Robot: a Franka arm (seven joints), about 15 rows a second.
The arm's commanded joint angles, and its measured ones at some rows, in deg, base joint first. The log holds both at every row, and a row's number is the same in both.
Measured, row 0:
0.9 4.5 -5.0 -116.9 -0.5 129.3 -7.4
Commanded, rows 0 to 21:
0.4 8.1 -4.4 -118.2 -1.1 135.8 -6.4
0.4 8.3 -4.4 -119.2 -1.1 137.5 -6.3
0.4 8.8 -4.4 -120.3 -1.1 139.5 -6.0
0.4 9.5 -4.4 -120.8 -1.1 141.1 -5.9
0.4 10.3 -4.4 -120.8 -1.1 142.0 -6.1
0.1 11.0 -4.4 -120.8 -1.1 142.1 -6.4
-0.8 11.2 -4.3 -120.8 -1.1 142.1 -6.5
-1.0 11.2 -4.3 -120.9 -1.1 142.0 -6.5
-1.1 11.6 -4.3 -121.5 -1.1 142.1 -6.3
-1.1 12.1 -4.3 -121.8 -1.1 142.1 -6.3
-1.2 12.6 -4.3 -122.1 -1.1 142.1 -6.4
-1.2 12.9 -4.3 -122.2 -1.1 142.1 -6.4
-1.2 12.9 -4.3 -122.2 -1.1 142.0 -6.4
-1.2 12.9 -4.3 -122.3 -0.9 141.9 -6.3
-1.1 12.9 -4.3 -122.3 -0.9 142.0 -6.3
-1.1 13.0 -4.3 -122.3 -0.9 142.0 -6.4
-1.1 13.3 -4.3 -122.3 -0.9 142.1 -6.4
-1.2 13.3 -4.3 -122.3 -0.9 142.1 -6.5
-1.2 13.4 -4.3 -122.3 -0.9 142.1 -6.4
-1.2 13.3 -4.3 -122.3 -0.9 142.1 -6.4
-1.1 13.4 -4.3 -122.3 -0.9 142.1 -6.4
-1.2 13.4 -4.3 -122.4 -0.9 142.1 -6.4
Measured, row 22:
-0.5 13.5 -5.0 -121.4 -0.5 140.7 -7.1
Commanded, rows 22 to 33:
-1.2 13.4 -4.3 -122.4 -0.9 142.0 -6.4
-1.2 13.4 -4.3 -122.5 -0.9 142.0 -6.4
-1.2 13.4 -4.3 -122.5 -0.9 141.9 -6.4
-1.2 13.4 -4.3 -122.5 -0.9 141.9 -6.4
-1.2 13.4 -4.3 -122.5 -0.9 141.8 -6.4
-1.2 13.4 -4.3 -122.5 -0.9 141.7 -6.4
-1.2 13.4 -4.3 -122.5 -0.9 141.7 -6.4
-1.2 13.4 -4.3 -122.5 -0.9 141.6 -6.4
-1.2 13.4 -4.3 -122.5 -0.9 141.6 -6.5
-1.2 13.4 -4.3 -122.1 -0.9 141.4 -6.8
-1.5 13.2 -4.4 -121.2 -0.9 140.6 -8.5
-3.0 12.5 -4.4 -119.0 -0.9 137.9 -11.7
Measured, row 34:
-0.6 13.6 -5.0 -121.2 -0.5 140.6 -8.0
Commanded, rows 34 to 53:
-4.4 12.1 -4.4 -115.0 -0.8 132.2 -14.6
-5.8 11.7 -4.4 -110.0 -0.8 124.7 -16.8
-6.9 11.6 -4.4 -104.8 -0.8 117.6 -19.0
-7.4 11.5 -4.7 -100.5 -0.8 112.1 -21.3
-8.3 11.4 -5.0 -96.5 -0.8 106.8 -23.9
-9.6 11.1 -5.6 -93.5 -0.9 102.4 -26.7
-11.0 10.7 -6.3 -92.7 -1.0 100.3 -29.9
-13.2 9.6 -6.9 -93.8 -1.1 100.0 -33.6
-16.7 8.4 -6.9 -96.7 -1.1 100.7 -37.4
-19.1 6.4 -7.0 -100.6 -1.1 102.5 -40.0
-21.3 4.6 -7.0 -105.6 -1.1 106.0 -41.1
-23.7 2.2 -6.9 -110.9 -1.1 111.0 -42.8
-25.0 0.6 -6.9 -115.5 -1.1 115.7 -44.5
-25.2 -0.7 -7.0 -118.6 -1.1 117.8 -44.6
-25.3 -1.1 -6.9 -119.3 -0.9 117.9 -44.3
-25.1 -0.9 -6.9 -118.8 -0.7 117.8 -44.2
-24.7 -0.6 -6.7 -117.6 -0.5 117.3 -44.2
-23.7 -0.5 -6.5 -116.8 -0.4 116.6 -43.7
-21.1 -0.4 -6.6 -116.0 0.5 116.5 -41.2
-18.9 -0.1 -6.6 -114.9 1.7 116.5 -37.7
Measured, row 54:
-22.9 1.0 -6.7 -115.5 0.3 116.6 -42.7
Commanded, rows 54 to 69:
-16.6 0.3 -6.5 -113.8 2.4 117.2 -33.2
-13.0 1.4 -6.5 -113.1 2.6 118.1 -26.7
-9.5 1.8 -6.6 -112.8 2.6 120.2 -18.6
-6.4 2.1 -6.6 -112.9 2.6 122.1 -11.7
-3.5 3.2 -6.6 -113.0 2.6 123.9 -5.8
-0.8 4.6 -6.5 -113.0 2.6 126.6 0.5
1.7 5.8 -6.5 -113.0 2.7 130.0 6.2
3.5 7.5 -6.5 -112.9 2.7 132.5 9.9
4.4 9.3 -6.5 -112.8 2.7 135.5 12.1
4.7 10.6 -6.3 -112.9 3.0 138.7 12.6
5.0 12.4 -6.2 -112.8 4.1 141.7 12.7
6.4 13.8 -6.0 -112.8 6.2 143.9 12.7
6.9 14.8 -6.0 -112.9 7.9 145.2 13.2
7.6 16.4 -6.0 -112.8 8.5 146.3 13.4
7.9 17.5 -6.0 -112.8 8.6 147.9 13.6
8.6 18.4 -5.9 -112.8 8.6 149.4 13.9
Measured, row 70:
7.0 16.1 -5.6 -113.6 7.5 146.3 12.5
